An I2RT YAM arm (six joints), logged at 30 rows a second.
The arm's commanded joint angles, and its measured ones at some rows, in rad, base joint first. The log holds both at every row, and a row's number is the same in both.
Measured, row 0: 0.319 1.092 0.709 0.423 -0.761 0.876
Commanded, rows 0 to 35: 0.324 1.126 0.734 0.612 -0.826 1.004; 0.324 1.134 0.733 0.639 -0.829 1.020; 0.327 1.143 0.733 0.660 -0.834 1.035; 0.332 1.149 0.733 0.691 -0.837 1.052; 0.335 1.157 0.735 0.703 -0.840 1.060; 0.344 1.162 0.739 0.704 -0.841 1.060; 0.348 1.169 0.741 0.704 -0.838 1.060; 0.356 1.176 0.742 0.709 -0.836 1.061; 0.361 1.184 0.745 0.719 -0.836 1.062; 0.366 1.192 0.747 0.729 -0.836 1.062; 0.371 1.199 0.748 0.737 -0.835 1.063; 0.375 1.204 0.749 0.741 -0.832 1.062; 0.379 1.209 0.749 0.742 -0.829 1.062; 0.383 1.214 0.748 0.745 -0.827 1.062; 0.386 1.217 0.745 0.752 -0.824 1.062; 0.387 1.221 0.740 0.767 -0.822 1.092; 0.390 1.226 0.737 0.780 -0.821 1.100; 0.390 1.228 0.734 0.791 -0.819 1.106; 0.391 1.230 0.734 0.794 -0.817 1.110; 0.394 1.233 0.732 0.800 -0.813 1.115; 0.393 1.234 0.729 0.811 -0.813 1.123; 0.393 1.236 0.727 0.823 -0.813 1.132; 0.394 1.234 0.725 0.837 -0.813 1.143; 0.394 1.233 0.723 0.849 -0.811 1.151; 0.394 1.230 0.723 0.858 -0.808 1.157; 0.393 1.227 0.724 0.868 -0.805 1.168; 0.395 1.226 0.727 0.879 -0.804 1.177; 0.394 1.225 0.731 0.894 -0.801 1.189; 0.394 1.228 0.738 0.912 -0.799 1.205; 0.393 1.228 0.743 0.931 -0.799 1.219; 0.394 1.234 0.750 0.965 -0.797 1.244; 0.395 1.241 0.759 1.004 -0.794 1.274; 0.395 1.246 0.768 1.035 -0.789 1.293; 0.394 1.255 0.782 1.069 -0.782 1.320; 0.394 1.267 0.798 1.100 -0.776 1.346; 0.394 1.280 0.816 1.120 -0.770 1.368
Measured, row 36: 0.384 1.268 0.733 0.911 -0.765 1.284
